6 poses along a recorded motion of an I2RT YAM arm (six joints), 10 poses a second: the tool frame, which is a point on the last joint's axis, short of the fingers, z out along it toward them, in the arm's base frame.
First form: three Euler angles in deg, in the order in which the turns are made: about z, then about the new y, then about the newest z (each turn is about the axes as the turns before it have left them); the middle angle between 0 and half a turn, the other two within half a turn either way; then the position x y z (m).
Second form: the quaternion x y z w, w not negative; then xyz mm. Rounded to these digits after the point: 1 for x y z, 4 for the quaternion.
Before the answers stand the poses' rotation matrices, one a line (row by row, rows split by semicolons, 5 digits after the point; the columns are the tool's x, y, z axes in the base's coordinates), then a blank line. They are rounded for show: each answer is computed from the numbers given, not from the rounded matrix.
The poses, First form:
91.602, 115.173, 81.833, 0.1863, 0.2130, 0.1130
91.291, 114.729, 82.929, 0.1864, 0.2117, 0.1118
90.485, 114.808, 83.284, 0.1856, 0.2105, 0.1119
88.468, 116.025, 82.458, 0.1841, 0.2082, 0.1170
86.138, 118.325, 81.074, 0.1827, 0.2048, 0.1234
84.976, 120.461, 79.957, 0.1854, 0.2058, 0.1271
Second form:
-0.98778 -0.15377 -0.02530; -0.08807 0.41690 0.90467; -0.12857 0.89585 -0.42535
-0.99098 -0.13242 -0.02046; -0.07384 0.41227 0.90807; -0.11181 0.90139 -0.41833
-0.99269 -0.12047 -0.00768; -0.05747 0.41569 0.90769; -0.10616 0.90149 -0.41958
-0.99253 -0.11958 0.02402; -0.03106 0.43832 0.89828; -0.11794 0.89083 -0.43876
-0.99060 -0.12324 0.05929; -0.00691 0.47811 0.87827; -0.13658 0.86961 -0.47447
-0.98864 -0.13000 0.07549; -0.00184 0.51254 0.85866; -0.15032 0.84877 -0.50695

-0.0719, 0.8411, 0.5351, 0.0307, 186.3, 213.0, 113.0
-0.0614, 0.8399, 0.5386, 0.0272, 186.4, 211.7, 111.8
-0.0529, 0.8408, 0.5379, 0.0293, 185.6, 210.5, 111.9
-0.0445, 0.8470, 0.5281, 0.0419, 184.1, 208.2, 117.0
-0.0379, 0.8578, 0.5094, 0.0571, 182.7, 204.8, 123.4
-0.0380, 0.8672, 0.4922, 0.0651, 185.4, 205.8, 127.1

